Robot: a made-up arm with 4 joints. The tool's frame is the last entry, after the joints. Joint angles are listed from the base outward. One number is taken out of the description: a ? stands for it. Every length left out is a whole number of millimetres.
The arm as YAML. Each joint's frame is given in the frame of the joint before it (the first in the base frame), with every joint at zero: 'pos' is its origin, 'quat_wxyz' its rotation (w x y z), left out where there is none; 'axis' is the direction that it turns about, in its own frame. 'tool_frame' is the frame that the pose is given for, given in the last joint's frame.
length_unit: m
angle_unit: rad
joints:
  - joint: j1
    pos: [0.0, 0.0, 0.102]
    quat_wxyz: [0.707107, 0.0, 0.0, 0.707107]
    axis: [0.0, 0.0, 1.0]
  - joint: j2
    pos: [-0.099, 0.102, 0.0]
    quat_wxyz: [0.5, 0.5, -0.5, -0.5]
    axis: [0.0, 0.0, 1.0]
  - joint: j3
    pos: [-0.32, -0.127, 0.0]
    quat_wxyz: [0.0, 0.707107, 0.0, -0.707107]
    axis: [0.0, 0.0, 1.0]
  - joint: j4
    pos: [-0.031, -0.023, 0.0]
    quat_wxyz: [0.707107, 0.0, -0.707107, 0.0]
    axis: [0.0, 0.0, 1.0]
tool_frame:
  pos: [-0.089, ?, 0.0]
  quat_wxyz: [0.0, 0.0, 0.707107, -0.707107]
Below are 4 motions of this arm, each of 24 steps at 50 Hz.
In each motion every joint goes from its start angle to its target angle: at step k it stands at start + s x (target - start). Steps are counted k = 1, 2, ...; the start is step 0. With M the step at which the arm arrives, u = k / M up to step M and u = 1 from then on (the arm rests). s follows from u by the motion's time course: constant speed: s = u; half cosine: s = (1 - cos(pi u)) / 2; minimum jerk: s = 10 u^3 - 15 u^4 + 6 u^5.
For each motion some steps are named. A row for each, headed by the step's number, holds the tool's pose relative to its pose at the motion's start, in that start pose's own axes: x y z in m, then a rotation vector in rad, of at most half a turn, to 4 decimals.
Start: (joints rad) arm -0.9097 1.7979 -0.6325 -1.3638
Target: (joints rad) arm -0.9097 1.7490 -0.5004 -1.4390
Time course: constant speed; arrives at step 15
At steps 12, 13, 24:
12: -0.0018 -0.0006 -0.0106 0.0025 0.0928 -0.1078
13: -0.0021 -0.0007 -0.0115 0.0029 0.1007 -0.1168
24: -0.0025 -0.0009 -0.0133 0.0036 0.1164 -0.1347

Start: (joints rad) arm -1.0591 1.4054 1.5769 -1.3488
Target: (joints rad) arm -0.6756 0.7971 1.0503 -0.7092
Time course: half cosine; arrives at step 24
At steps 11, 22, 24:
11: -0.0266 -0.0289 -0.0014 -0.1152 -0.2932 0.4591
22: -0.0207 -0.1012 0.0034 -0.1135 -0.5874 1.0640
24: -0.0195 -0.1038 0.0039 -0.1111 -0.5945 1.0829

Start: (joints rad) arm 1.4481 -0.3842 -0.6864 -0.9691
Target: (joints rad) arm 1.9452 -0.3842 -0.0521 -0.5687
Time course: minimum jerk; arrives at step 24
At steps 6, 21, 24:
6: -0.0129 -0.0070 0.0172 -0.0803 -0.0124 -0.0469
21: -0.0925 -0.0037 0.1526 -0.8731 -0.1965 -0.2455
24: -0.0935 -0.0029 0.1545 -0.8888 -0.2009 -0.2455

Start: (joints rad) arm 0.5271 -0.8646 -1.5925 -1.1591
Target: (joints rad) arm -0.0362 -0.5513 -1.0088 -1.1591
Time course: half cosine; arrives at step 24
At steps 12, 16, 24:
12: 0.0832 -0.0362 -0.0192 -0.1551 -0.2166 -0.0313
16: 0.1276 -0.0457 -0.0233 -0.2097 -0.3491 -0.0662
24: 0.1722 -0.0495 -0.0236 -0.2446 -0.4935 -0.1141

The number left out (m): -0.141
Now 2 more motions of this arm.
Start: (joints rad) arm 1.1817 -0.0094 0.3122 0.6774
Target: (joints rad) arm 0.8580 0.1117 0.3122 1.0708
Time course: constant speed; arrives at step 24
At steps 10, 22, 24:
10: -0.0291 0.0665 0.0191 -0.1007 -0.1702 -0.1030
22: -0.0553 0.1561 0.0272 -0.2495 -0.3714 -0.1976
24: -0.0585 0.1717 0.0269 -0.2769 -0.4043 -0.2099

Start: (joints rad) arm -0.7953 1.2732 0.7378 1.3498
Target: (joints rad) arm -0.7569 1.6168 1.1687 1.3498
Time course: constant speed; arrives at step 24
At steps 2, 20, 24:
2: -0.0085 0.0130 -0.0022 -0.0257 -0.0215 0.0279
20: -0.0816 0.1318 -0.0467 -0.2910 -0.1788 0.2676
24: -0.0964 0.1576 -0.0627 -0.3574 -0.2042 0.3177

